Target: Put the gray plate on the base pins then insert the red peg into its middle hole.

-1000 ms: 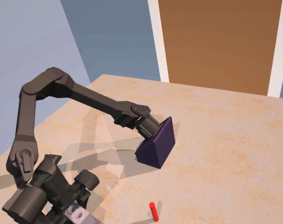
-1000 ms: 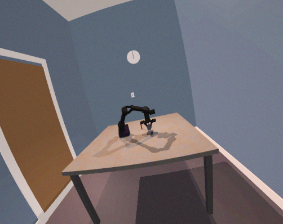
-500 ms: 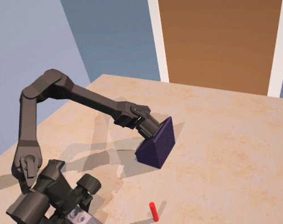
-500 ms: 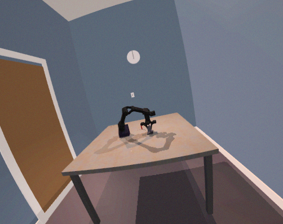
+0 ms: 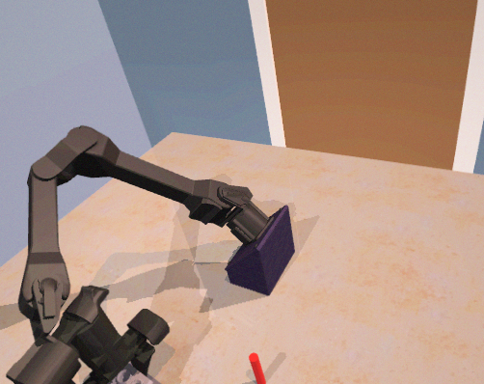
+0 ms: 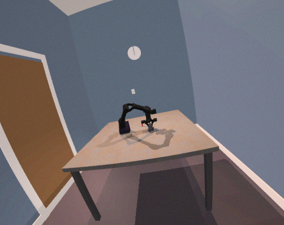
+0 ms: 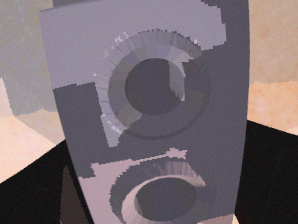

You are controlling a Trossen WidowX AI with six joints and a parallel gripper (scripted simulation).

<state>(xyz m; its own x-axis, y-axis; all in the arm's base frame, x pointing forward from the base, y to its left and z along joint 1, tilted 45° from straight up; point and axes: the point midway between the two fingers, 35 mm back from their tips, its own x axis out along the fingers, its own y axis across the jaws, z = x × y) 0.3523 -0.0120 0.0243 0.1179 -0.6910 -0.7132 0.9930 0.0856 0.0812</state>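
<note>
Right now my gripper tip is 2 cm above the base. From my gripper tip the other things lie so: red peg 13 cm behind, 16 cm to the left, 2 cm above; gray plate 3 cm above.
</note>
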